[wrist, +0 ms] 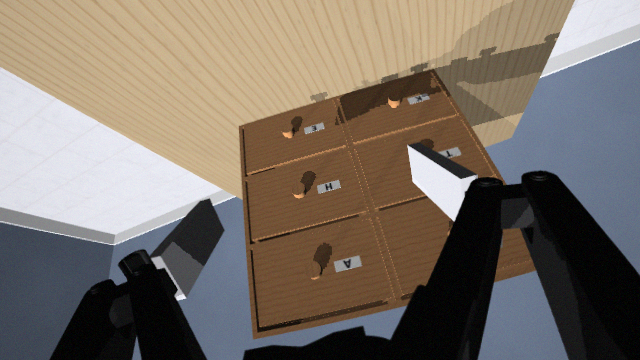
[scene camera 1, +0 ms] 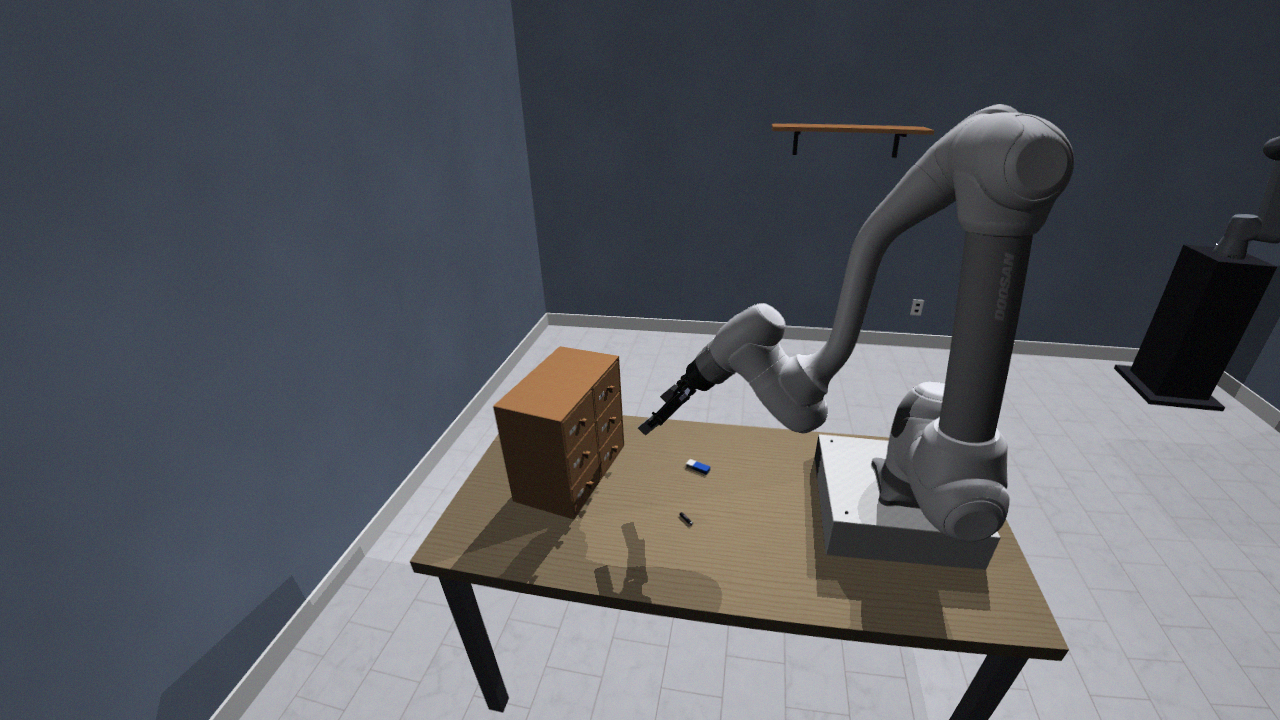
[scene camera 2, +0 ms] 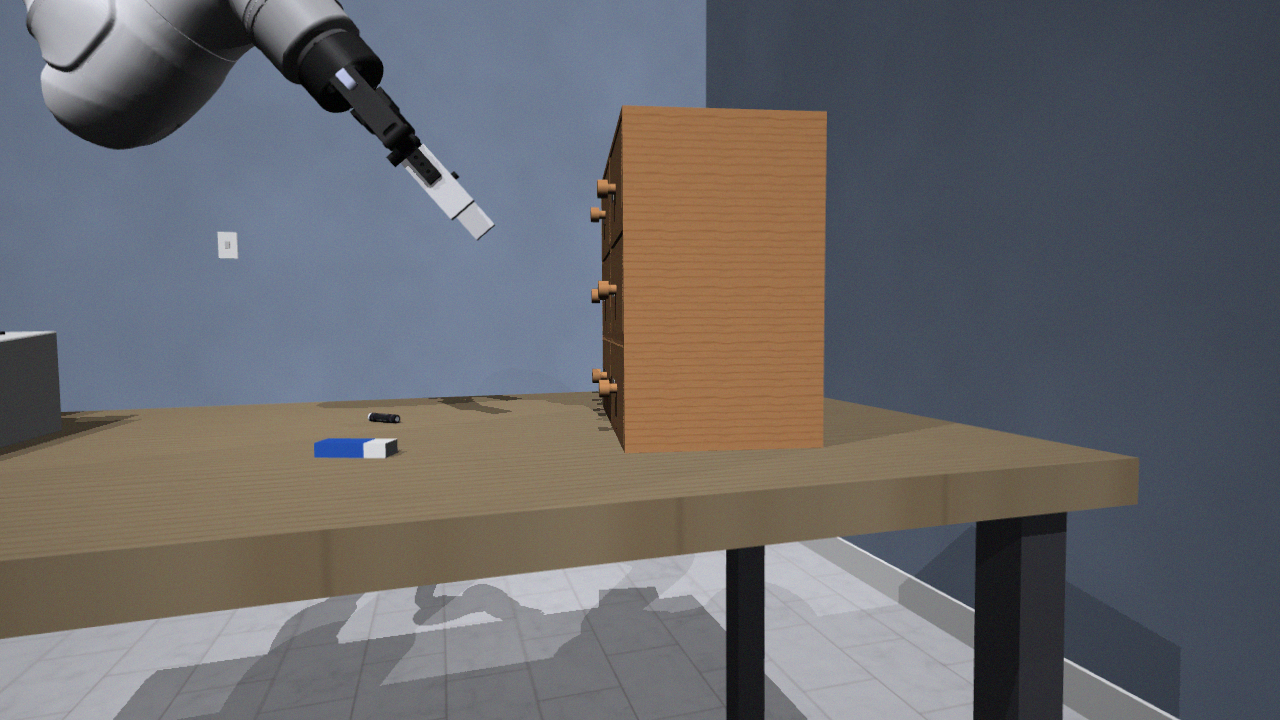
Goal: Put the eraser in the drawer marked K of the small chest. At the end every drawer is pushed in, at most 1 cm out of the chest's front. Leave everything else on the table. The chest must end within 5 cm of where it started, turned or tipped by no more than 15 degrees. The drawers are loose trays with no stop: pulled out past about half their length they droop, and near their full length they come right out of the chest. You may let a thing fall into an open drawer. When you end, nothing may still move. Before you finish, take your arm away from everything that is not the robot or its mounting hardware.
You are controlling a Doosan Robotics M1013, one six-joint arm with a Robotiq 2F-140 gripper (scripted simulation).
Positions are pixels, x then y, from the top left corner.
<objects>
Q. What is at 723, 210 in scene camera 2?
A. A small wooden chest.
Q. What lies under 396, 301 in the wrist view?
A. A small wooden chest.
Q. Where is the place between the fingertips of my gripper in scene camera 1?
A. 653, 414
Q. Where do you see a small wooden chest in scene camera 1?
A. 529, 417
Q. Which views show my gripper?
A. The wrist view, scene camera 1 and scene camera 2: all of them.
</objects>
